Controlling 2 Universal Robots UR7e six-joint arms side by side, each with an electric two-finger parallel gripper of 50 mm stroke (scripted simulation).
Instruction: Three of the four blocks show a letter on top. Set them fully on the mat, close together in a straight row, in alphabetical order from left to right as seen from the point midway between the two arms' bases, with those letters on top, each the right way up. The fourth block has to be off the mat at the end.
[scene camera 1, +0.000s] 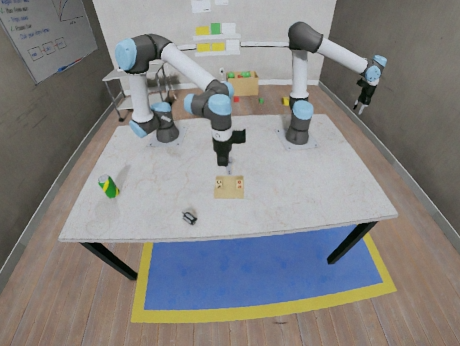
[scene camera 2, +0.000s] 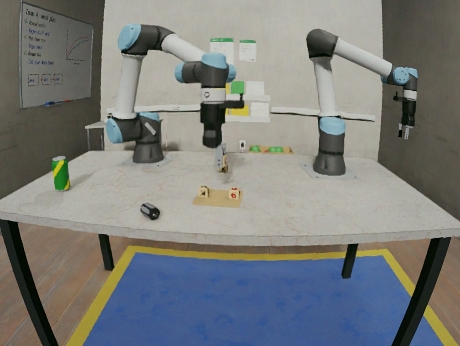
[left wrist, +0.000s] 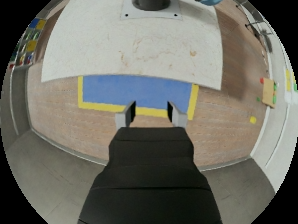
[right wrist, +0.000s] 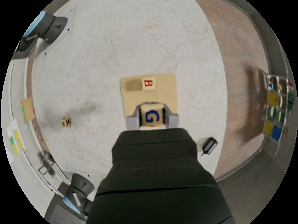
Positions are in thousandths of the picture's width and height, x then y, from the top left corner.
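My right gripper (right wrist: 508, 493) is 170 mm from the lens, and there's a tan mat (right wrist: 559, 391) that's 270 mm from the lens.
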